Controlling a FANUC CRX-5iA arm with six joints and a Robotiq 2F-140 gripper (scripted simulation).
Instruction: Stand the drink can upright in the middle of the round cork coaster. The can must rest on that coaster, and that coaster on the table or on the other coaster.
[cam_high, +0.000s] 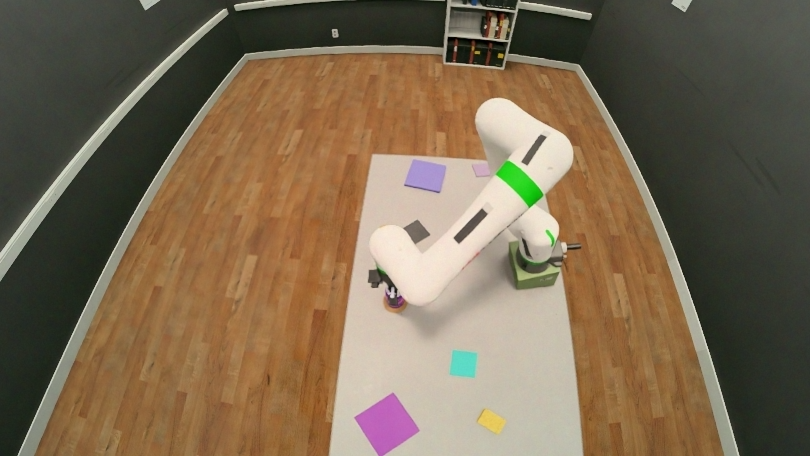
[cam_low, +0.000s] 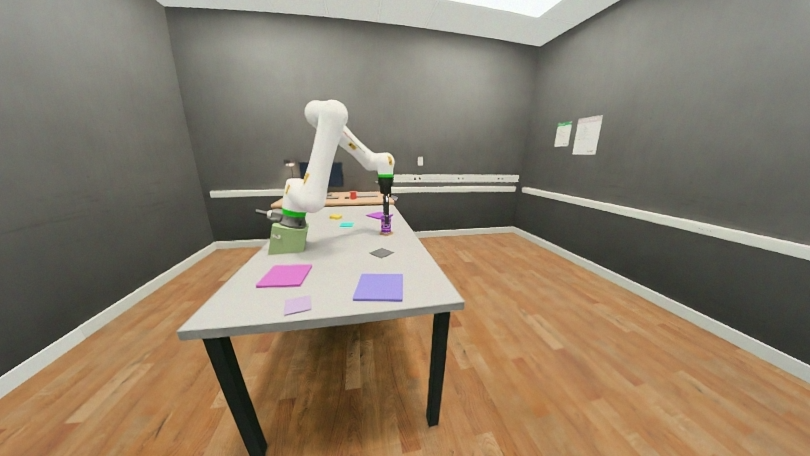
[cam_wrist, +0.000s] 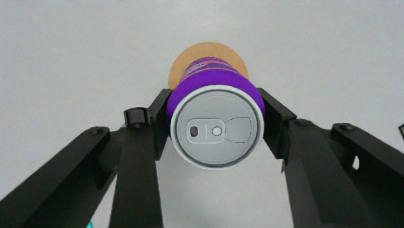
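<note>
Right now the drink can is 3 cm below my hand. From my hand the other things lie so: dark square coaster 6 cm behind, 32 cm to the right, 10 cm below; then round cork coaster 10 cm below; then teal square 27 cm behind, 23 cm to the left, 10 cm below.
</note>
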